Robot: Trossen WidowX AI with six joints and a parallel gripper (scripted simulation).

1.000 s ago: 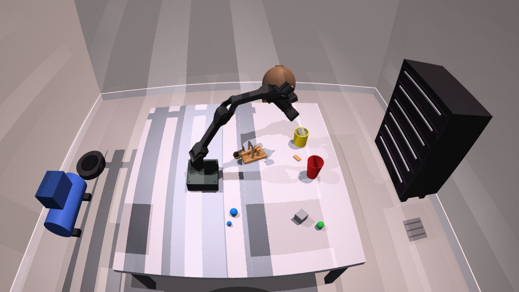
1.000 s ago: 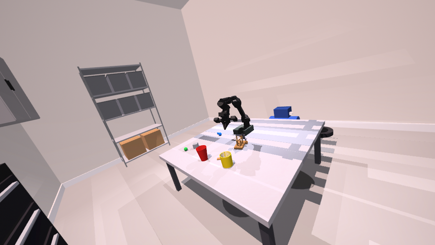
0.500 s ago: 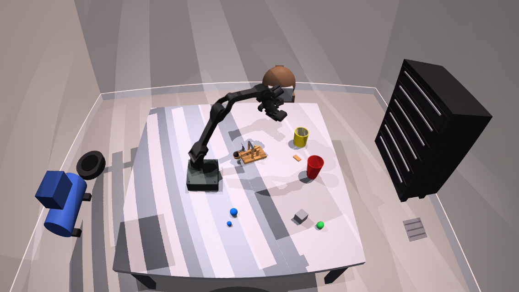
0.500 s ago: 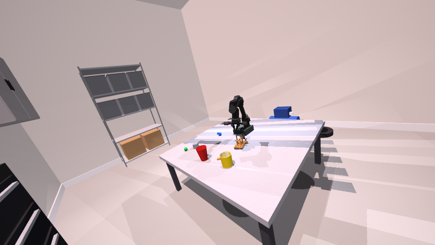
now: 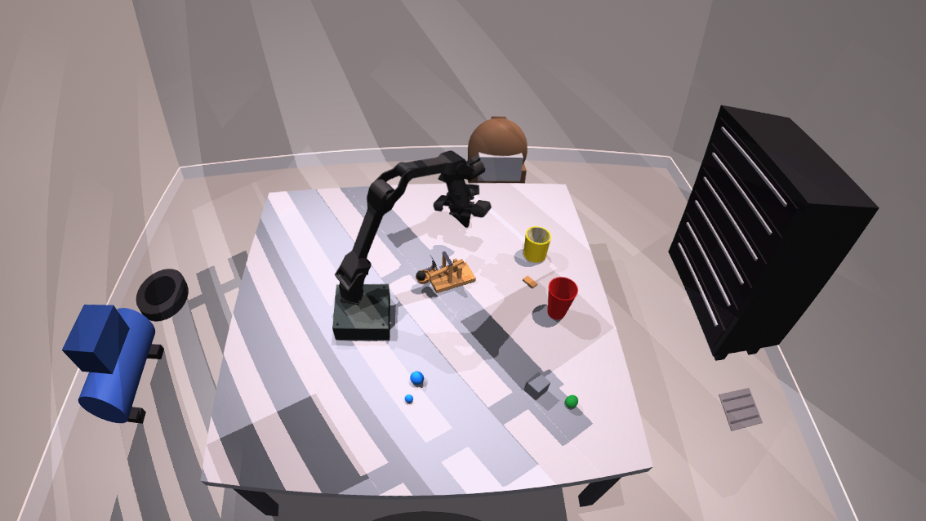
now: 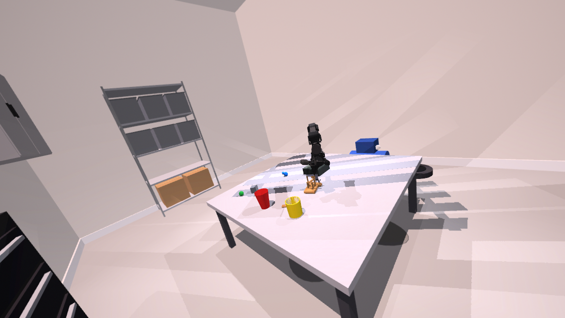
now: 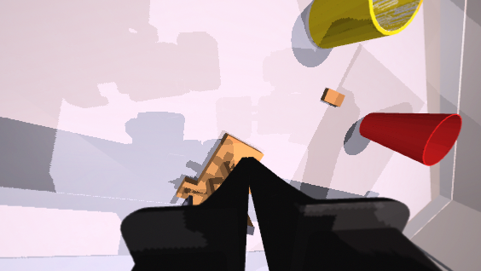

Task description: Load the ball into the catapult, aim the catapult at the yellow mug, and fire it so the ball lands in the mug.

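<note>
Right now my gripper tip is 15 cm to the left of the black ball, 13 cm past it and 9 cm above it. Round my gripper tip: yellow mug: 24 cm ahead, 12 cm below, 6 cm to the left; wooden catapult: 11 cm to the right, 10 cm below, 7 cm behind; small orange block: 23 cm ahead, 15 cm below, 7 cm to the right.
</note>
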